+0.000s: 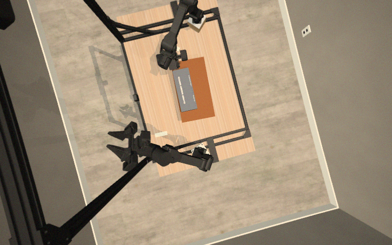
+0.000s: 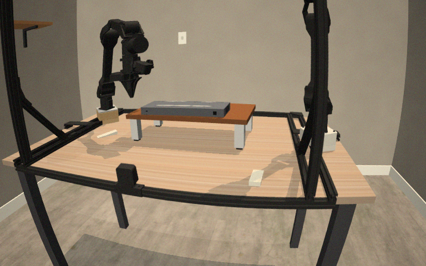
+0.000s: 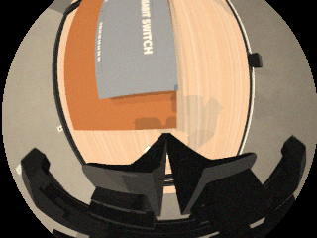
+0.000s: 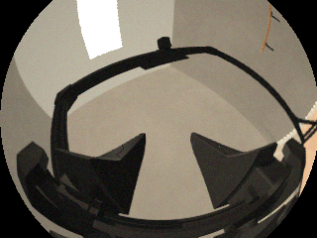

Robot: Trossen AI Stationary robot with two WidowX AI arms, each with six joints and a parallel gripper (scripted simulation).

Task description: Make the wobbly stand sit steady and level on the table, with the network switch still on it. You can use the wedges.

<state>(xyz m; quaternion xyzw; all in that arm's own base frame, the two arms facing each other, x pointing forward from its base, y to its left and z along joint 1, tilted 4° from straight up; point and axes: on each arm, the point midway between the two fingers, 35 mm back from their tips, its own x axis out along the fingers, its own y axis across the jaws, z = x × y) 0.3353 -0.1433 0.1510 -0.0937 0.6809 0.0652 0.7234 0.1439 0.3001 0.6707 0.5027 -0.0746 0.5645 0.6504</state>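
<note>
Now: the pale wedge 710 mm below my right hand, 40 mm ahead of it and 20 mm to the right of it. The rest, counted from my right hand: grey network switch: 600 mm below, 280 mm to the left, 230 mm ahead; then stand: 660 mm below, 290 mm to the left, 290 mm ahead.
</note>
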